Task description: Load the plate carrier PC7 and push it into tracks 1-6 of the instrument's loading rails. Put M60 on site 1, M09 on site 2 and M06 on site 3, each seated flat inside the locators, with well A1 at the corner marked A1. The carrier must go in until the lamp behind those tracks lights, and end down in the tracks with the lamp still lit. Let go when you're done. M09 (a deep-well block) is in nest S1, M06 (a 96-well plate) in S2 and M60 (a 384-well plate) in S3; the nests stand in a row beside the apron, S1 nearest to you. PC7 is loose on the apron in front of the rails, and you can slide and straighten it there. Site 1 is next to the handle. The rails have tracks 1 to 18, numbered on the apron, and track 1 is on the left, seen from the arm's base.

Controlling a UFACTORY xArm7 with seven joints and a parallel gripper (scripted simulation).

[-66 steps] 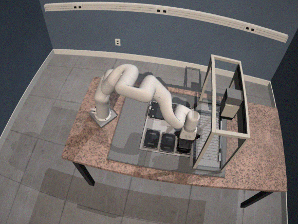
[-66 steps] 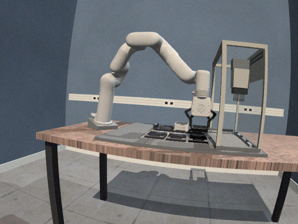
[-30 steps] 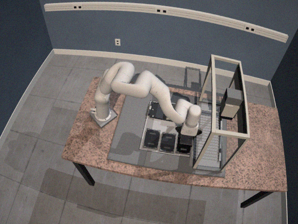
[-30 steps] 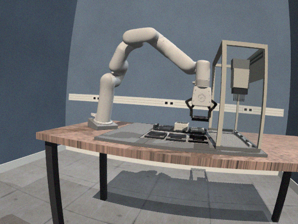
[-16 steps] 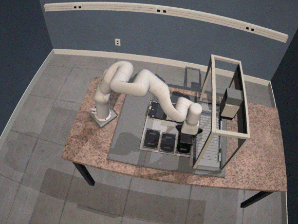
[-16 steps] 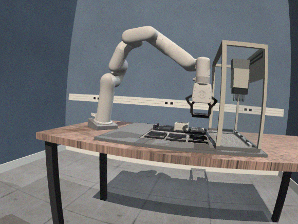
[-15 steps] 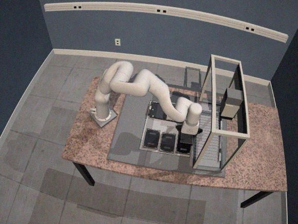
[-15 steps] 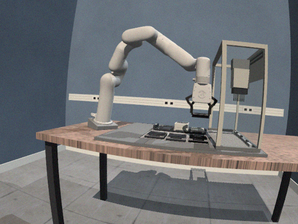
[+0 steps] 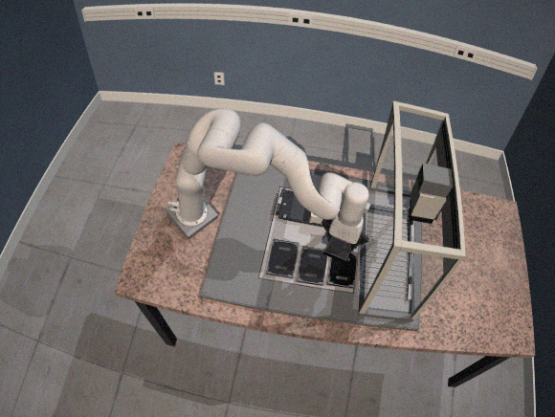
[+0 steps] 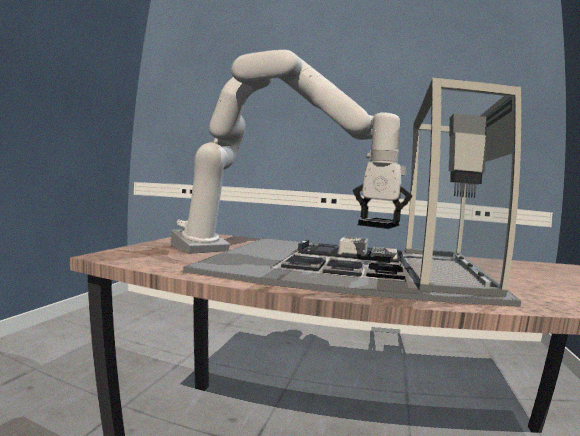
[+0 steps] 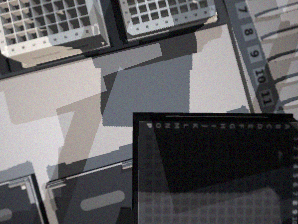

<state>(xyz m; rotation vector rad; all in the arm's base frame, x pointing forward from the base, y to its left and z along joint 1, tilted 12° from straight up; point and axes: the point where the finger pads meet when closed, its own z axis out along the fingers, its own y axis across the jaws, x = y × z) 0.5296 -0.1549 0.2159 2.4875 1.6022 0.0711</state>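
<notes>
The dark plate carrier PC7 lies 5 cm behind my hand, 22 cm to the left of it and 12 cm below it. From my hand the other things lie so: nest S2: 9 cm behind, 2 cm to the right, 14 cm below; then dark 384-well plate M60: 1 cm below; then nest S3: 2 cm ahead, 4 cm to the right, 14 cm below.
</notes>
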